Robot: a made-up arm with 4 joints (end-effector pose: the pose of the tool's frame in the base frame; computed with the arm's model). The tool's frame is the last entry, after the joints.
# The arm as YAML. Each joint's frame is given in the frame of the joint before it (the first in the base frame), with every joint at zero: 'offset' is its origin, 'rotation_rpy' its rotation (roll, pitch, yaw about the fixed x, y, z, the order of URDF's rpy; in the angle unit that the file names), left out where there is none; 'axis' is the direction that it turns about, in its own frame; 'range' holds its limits. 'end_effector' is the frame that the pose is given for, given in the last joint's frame.
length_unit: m
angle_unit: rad
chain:
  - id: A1
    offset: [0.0, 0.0, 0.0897]
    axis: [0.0, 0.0, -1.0]
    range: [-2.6, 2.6]
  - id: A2
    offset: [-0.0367, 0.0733, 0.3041]
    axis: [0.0, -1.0, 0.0]
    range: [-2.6, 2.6]
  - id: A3
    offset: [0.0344, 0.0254, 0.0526]
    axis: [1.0, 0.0, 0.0]
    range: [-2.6, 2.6]
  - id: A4
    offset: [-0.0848, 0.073, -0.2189]
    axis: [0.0, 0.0, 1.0]
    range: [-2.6, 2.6]
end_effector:
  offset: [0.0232, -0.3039, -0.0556]
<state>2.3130 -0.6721 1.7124 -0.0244</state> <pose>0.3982 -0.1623 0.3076 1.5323 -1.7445 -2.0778</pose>
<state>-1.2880 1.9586 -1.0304 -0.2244</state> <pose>0.2162 -0.1669 0.2649 0.6786 -1.6380 -0.2443</pose>
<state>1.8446 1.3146 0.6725 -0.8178</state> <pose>0.1057 -0.1820 0.0809 -0.1428 -1.6157 -1.7372</pose>
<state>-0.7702 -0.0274 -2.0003 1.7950</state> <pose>0.2991 -0.0147 0.4057 -2.1055 1.2089 1.5035</pose>
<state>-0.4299 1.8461 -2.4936 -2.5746</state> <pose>0.0873 -0.3116 0.1476 -0.5021 1.3790 1.2432</pose>
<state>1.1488 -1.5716 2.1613 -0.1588</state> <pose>0.4059 0.2073 0.4693 -2.0712 0.0094 2.0443</pose>
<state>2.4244 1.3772 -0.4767 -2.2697</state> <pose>-0.0272 -0.2832 0.0424 0.5249 1.3761 0.9843</pose>
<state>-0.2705 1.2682 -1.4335 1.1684</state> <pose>0.0440 -0.1711 0.6330 -1.4862 -0.3828 0.2382</pose>
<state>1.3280 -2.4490 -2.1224 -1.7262</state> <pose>-0.1063 -0.3442 0.5325 -0.8095 0.8307 -0.2751</pose>
